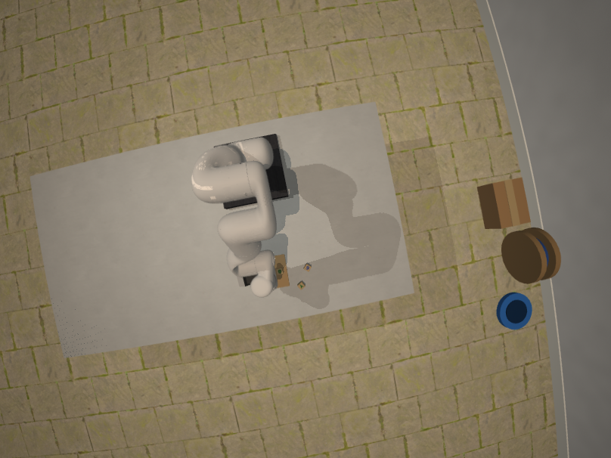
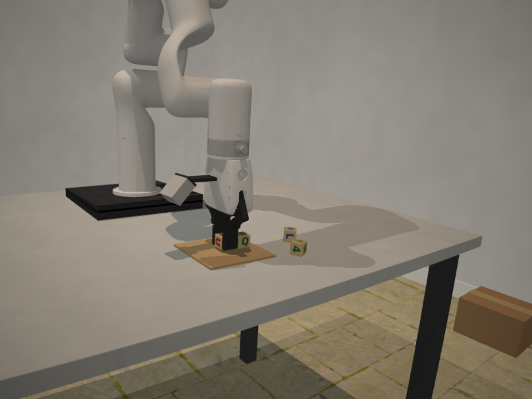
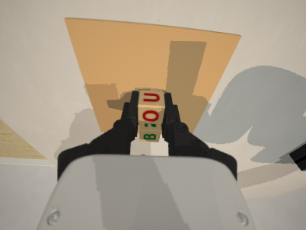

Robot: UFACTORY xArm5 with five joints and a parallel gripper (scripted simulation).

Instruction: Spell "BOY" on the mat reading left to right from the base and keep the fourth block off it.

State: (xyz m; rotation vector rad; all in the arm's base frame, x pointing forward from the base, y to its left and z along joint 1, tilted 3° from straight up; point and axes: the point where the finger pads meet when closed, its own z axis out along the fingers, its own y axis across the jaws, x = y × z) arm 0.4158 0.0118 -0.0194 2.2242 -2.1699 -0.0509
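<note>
The tan mat lies 3 cm below my hand.
</note>
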